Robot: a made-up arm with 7 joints. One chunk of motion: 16 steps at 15 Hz.
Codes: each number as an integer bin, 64 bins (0 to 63) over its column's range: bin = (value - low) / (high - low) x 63, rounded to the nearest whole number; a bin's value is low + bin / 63 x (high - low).
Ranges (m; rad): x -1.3..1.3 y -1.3..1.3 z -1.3..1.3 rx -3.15..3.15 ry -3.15..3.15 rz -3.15..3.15
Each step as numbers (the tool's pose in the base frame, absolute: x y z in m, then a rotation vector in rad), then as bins.
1 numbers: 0.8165 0.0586 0.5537 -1.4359 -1.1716 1.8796
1 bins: 51 33 45 17 20 50
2 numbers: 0.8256 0.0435 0.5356 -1.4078 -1.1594 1.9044
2 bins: 52 33 44 17 20 51
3 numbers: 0.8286 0.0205 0.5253 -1.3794 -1.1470 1.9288
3 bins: 52 32 44 18 20 51
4 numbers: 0.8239 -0.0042 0.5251 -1.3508 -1.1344 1.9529
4 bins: 51 31 44 18 20 51
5 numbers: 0.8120 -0.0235 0.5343 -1.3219 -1.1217 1.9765
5 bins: 51 31 44 18 20 51
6 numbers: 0.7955 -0.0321 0.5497 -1.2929 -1.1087 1.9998
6 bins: 51 31 45 19 20 51
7 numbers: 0.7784 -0.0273 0.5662 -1.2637 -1.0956 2.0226
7 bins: 50 31 45 19 21 52
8 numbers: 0.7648 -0.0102 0.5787 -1.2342 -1.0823 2.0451
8 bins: 50 31 46 19 21 52
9 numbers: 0.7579 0.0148 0.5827 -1.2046 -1.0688 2.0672
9 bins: 50 32 46 19 21 52
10 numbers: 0.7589 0.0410 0.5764 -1.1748 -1.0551 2.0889
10 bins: 50 32 45 20 21 52
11 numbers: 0.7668 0.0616 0.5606 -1.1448 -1.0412 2.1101
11 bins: 50 33 45 20 21 53
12 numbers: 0.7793 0.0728 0.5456 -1.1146 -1.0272 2.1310
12 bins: 50 33 45 20 21 53
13 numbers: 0.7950 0.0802 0.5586 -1.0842 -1.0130 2.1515
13 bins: 51 33 45 21 21 53
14 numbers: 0.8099 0.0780 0.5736 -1.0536 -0.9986 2.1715
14 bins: 51 33 45 21 22 53
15 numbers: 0.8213 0.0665 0.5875 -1.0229 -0.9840 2.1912
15 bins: 51 33 46 21 22 53
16 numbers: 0.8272 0.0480 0.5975 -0.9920 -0.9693 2.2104
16 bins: 52 33 46 22 22 54
